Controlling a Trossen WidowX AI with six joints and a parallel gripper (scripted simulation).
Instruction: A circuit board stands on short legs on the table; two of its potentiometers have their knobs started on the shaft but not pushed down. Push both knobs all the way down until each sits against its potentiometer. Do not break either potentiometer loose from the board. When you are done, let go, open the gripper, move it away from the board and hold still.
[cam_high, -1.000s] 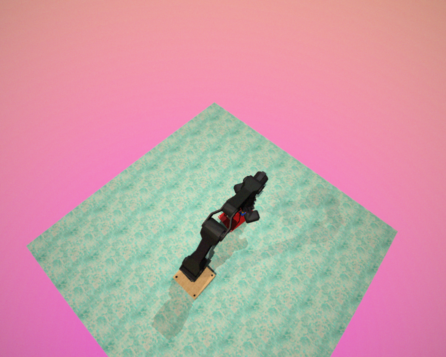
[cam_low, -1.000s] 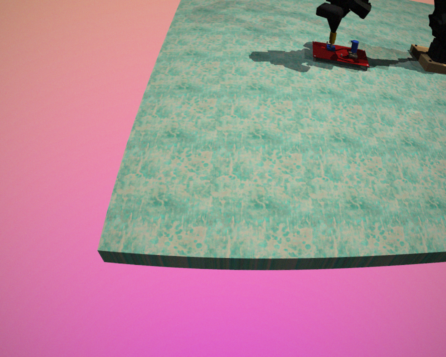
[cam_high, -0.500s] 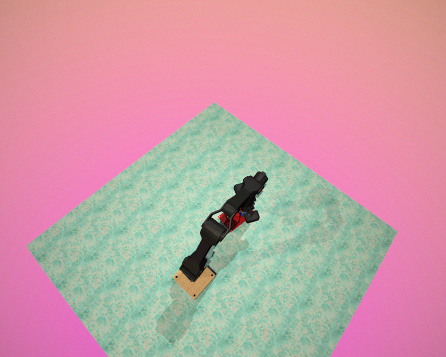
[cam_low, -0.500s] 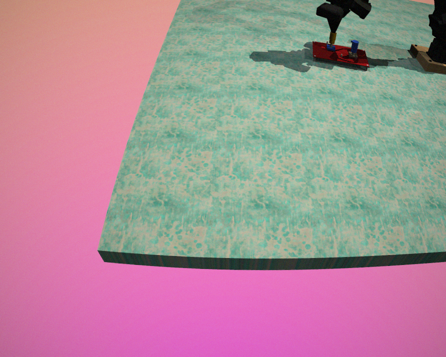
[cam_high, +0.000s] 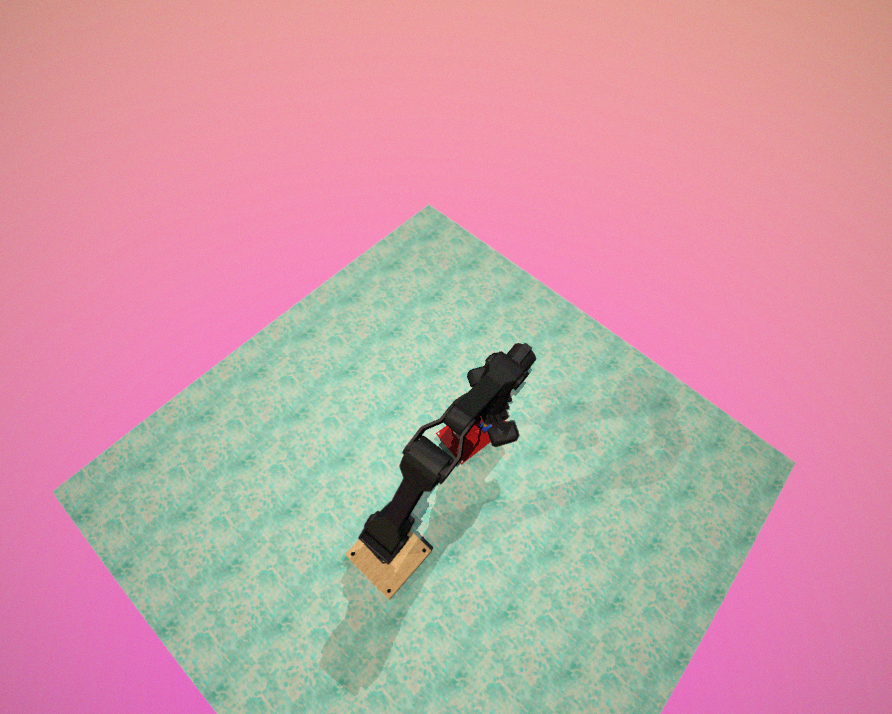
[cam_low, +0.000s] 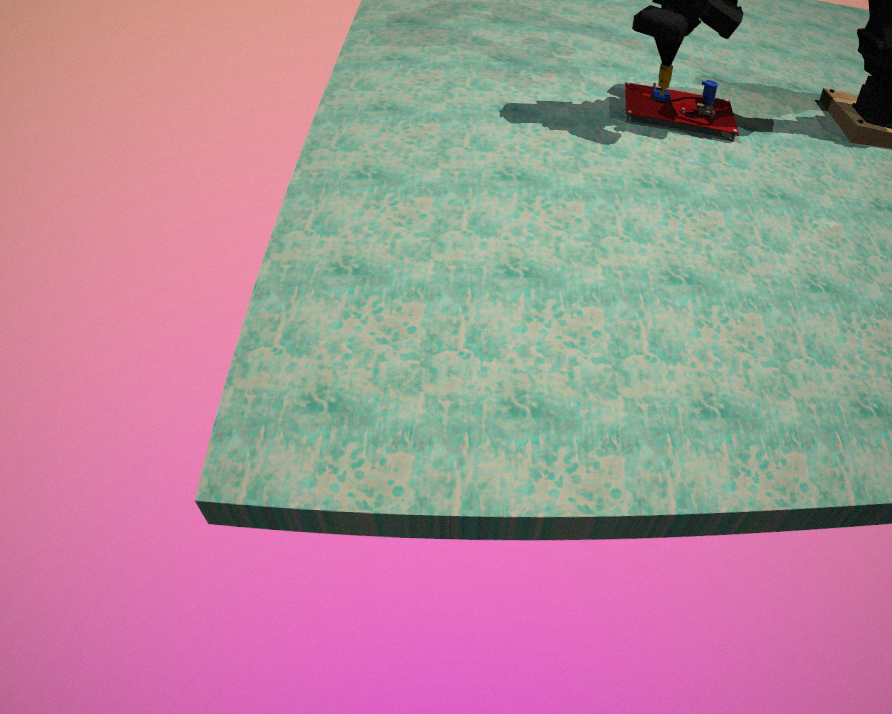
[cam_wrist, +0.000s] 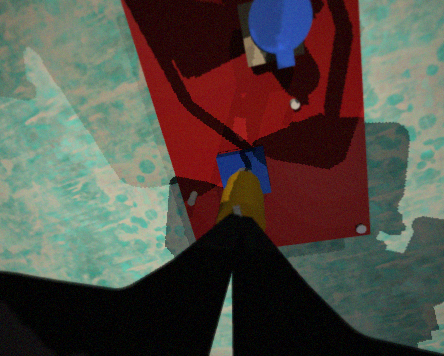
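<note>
My gripper tip is 30 mm above the blue potentiometer. Also, from my gripper tip: tan potentiometer (60 mm behind, 30 mm to the left, 30 mm below).
</note>
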